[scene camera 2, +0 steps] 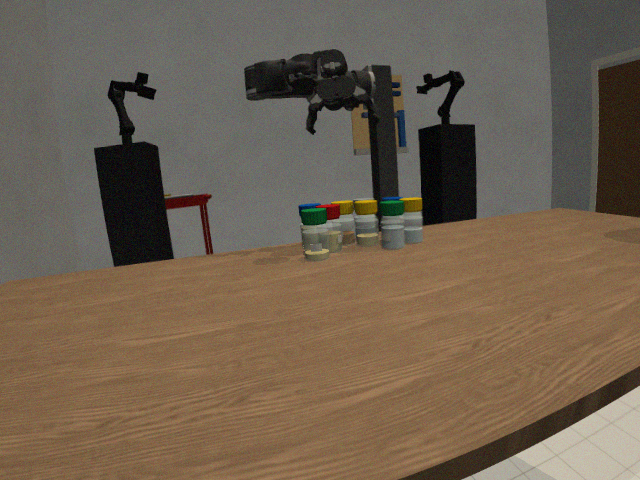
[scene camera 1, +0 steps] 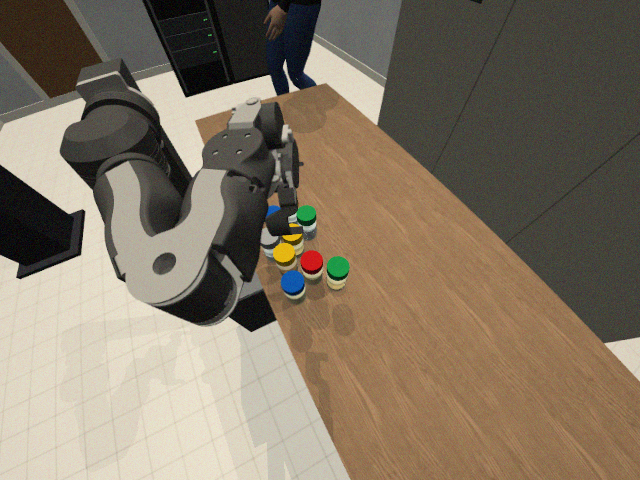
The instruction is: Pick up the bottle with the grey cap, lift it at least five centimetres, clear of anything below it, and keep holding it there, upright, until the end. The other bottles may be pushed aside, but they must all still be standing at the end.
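Observation:
The bottle with the grey cap (scene camera 1: 269,238) stands at the table's near edge in scene camera 1, partly hidden by the arm. In scene camera 2 a sliver of its grey cap (scene camera 2: 364,199) shows behind a yellow-capped bottle (scene camera 2: 366,208). My gripper (scene camera 1: 298,198) (scene camera 2: 342,122) is open and empty, its fingers spread and pointing down. It is high above the bottles, and in scene camera 1 one finger covers part of the group. Bottles with red (scene camera 1: 311,262) (scene camera 2: 328,211), green (scene camera 1: 337,268) (scene camera 2: 313,215), blue (scene camera 1: 293,283) (scene camera 2: 309,206) and yellow (scene camera 1: 284,254) caps stand upright close by.
Another green-capped bottle (scene camera 1: 306,214) (scene camera 2: 391,208) and another blue-capped bottle (scene camera 1: 273,211) (scene camera 2: 391,198) stand at the group's other end, with a yellow-capped bottle (scene camera 2: 412,204) beside them. The wooden table (scene camera 1: 439,310) (scene camera 2: 310,361) extends beyond the group. A grey cabinet (scene camera 1: 516,129) stands past its far edge.

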